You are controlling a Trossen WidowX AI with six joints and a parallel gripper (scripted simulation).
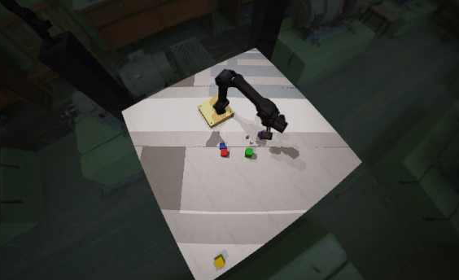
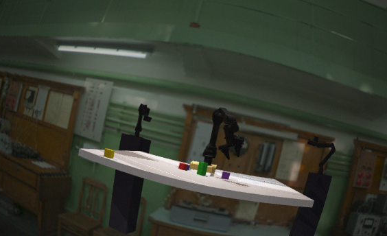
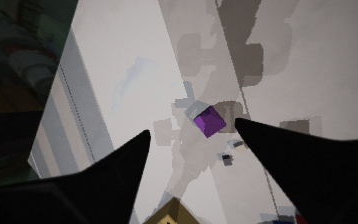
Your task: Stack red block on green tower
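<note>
Now: gripper tip 30 mm short of the red block, 310 mm to the left of it and 120 mm above it. The rest, counted from my gripper tip: blue block (20 mm behind, 300 mm to the right, 130 mm below); then purple block (20 mm to the right, 120 mm below); then yellow block (600 mm ahead, 540 mm to the right, 120 mm below).
</note>
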